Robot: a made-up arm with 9 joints.
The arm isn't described. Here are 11 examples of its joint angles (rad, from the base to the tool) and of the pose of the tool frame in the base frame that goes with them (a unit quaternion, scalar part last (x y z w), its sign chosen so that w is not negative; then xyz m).
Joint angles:
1: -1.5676 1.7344 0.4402 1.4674 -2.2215 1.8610 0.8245 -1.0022 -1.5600
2: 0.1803 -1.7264 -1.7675 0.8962 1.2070 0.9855 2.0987 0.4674 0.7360
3: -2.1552 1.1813 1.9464 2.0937 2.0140 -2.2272 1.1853 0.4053 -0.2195
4: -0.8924 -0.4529 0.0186 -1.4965 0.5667 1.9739 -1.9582 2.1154 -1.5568
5: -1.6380 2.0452 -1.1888 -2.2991 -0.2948 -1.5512 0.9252 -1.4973 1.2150
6: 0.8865 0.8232 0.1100 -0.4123 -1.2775 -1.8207 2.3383 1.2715 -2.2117
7: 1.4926 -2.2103 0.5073 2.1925 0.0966 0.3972 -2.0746 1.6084 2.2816
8: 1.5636 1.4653 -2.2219 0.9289 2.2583 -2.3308 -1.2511 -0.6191 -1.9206
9: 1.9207 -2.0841 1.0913 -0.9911 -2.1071 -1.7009 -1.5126 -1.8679 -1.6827
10: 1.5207 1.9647 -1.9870 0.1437 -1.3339 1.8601 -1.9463 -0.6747 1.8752
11: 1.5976 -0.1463 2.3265 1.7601 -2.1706 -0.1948 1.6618 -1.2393 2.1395
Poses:
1: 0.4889 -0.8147 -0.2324 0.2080 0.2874 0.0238 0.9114
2: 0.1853 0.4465 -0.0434 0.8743 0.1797 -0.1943 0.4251
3: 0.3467 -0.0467 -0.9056 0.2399 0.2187 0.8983 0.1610
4: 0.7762 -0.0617 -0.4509 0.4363 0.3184 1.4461 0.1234
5: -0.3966 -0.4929 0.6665 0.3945 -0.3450 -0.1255 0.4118
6: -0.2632 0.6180 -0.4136 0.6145 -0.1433 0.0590 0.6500
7: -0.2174 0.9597 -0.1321 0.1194 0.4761 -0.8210 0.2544
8: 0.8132 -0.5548 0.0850 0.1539 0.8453 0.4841 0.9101
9: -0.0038 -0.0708 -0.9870 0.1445 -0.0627 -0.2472 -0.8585
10: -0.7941 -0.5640 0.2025 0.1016 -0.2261 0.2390 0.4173
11: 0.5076 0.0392 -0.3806 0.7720 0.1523 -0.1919 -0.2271
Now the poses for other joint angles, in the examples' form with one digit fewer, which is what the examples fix.
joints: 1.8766 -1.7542 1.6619 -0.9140 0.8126 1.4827 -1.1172 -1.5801 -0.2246
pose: 0.663 0.314 -0.670 0.114 0.248 -0.237 0.725
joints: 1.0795 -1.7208 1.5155 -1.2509 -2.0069 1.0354 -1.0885 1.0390 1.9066
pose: 0.908 0.310 -0.146 0.241 0.584 -0.116 -0.323
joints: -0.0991 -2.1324 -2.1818 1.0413 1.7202 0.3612 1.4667 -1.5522 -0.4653
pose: -0.571 0.359 0.361 0.644 0.441 -0.228 0.945
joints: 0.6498 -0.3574 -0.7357 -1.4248 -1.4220 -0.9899 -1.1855 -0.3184 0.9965
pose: 0.128 0.764 0.555 0.304 1.065 -0.005 -0.435
